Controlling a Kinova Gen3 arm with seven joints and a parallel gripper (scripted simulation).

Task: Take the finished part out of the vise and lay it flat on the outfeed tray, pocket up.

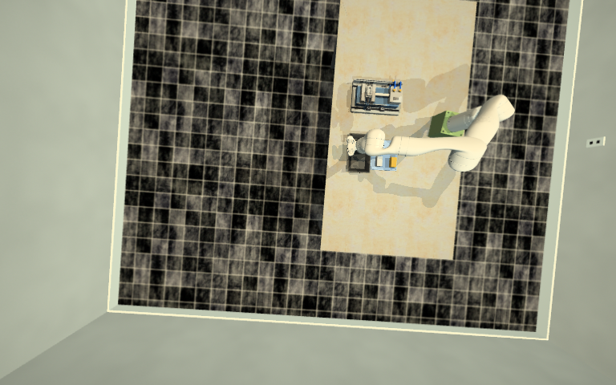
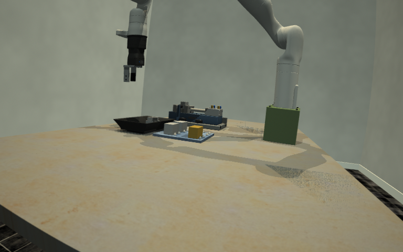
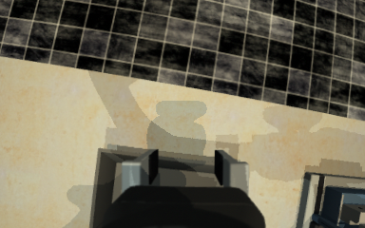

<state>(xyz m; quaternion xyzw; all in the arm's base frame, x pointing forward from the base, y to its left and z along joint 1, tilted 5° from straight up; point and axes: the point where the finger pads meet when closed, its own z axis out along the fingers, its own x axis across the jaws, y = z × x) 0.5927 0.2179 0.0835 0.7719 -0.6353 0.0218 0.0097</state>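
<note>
Now: hand 36 cm to the left of the blue vise, 16 cm past it and 16 cm above it. Also, from my hand: orange block 31 cm behind, 18 cm below, 2 cm to the left; light blue plate 26 cm behind, 20 cm below, 2 cm to the right.
</note>
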